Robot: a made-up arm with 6 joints. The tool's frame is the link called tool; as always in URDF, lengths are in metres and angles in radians.
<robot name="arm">
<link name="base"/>
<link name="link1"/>
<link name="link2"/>
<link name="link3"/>
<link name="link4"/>
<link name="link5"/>
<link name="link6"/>
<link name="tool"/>
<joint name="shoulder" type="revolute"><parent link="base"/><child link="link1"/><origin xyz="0 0.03 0.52"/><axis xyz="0 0 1"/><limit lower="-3.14" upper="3.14" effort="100" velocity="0.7"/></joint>
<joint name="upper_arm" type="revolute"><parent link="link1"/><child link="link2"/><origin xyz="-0.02 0.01 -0.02" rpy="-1.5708 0 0"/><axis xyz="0 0 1"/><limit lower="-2.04" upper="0.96" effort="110" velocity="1.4"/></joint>
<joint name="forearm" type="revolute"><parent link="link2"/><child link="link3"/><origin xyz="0.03 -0.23 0.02"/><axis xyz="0 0 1"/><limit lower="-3.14" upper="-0.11" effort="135" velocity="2.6"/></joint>
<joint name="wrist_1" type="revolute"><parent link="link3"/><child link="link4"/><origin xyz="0.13 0.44 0.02" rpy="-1.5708 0 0"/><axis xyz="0 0 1"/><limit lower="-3.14" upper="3.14" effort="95" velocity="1.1"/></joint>
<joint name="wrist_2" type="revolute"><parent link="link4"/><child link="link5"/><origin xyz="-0.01 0.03 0" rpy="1.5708 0 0"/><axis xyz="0 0 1"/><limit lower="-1.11" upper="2.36" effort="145" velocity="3.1"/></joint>
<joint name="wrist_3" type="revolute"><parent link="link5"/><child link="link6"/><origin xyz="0.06 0.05 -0.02" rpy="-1.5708 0 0"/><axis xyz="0 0 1"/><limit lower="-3.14" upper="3.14" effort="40" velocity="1.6"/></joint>
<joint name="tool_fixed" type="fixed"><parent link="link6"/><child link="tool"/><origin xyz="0.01 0.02 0" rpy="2.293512 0.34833 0.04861"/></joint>
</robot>
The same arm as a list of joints. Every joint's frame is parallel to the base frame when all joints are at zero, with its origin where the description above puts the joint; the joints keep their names.
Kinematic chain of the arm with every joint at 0, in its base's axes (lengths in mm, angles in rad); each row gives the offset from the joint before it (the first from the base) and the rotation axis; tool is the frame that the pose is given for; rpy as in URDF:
shoulder: xyz 0.0 30.0 520.0 axis +z
upper_arm: xyz -20.0 10.0 -20.0 axis +y
forearm: xyz 30.0 20.0 230.0 axis +y
wrist_1: xyz 130.0 20.0 -440.0 axis -z
wrist_2: xyz -10.0 -30.0 0.0 axis +y
wrist_3: xyz 60.0 -20.0 -50.0 axis -z
tool: xyz 10.0 -20.0 0.0 rpy -0.8481 -0.3483 -0.0486
Joint limits (rad, base to tool): -3.1400..3.1400 -2.0400..0.9600 -3.1400..-0.1100 -3.1400..3.1400 -1.1100..2.3600 -3.1400..3.1400

